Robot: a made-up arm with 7 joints. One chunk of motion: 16 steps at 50 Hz.
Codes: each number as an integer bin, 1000 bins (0 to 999) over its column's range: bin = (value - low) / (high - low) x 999, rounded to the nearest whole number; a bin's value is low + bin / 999 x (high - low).
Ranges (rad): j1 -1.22..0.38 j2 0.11..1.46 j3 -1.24..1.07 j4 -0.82..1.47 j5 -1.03..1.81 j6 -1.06..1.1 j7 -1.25..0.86
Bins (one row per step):
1: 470 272 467 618 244 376 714
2: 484 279 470 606 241 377 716
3: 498 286 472 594 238 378 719
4: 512 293 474 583 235 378 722
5: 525 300 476 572 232 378 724
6: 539 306 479 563 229 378 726
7: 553 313 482 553 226 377 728
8: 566 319 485 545 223 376 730
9: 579 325 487 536 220 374 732
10: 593 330 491 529 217 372 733
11: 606 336 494 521 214 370 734
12: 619 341 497 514 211 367 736
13: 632 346 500 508 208 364 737
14: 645 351 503 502 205 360 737
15: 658 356 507 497 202 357 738
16: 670 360 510 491 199 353 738
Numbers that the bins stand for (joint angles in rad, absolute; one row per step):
1: -0.4672 0.4776 -0.1602 0.5966 -0.3363 -0.2470 0.2580
2: -0.4448 0.4870 -0.1532 0.5691 -0.3449 -0.2449 0.2623
3: -0.4224 0.4965 -0.1486 0.5416 -0.3534 -0.2427 0.2686
4: -0.4000 0.5059 -0.1440 0.5164 -0.3619 -0.2427 0.2749
5: -0.3792 0.5154 -0.1393 0.4912 -0.3705 -0.2427 0.2792
6: -0.3567 0.5235 -0.1324 0.4706 -0.3790 -0.2427 0.2834
7: -0.3343 0.5330 -0.1255 0.4476 -0.3875 -0.2449 0.2876
8: -0.3135 0.5411 -0.1185 0.4293 -0.3960 -0.2470 0.2918
9: -0.2927 0.5492 -0.1139 0.4087 -0.4046 -0.2514 0.2961
10: -0.2703 0.5559 -0.1047 0.3926 -0.4131 -0.2557 0.2982
11: -0.2494 0.5641 -0.0977 0.3743 -0.4216 -0.2600 0.3003
12: -0.2286 0.5708 -0.0908 0.3582 -0.4302 -0.2665 0.3045
13: -0.2078 0.5776 -0.0838 0.3445 -0.4387 -0.2730 0.3066
14: -0.1870 0.5843 -0.0769 0.3307 -0.4472 -0.2816 0.3066
15: -0.1661 0.5911 -0.0677 0.3193 -0.4557 -0.2881 0.3087
16: -0.1469 0.5965 -0.0607 0.3055 -0.4643 -0.2968 0.3087

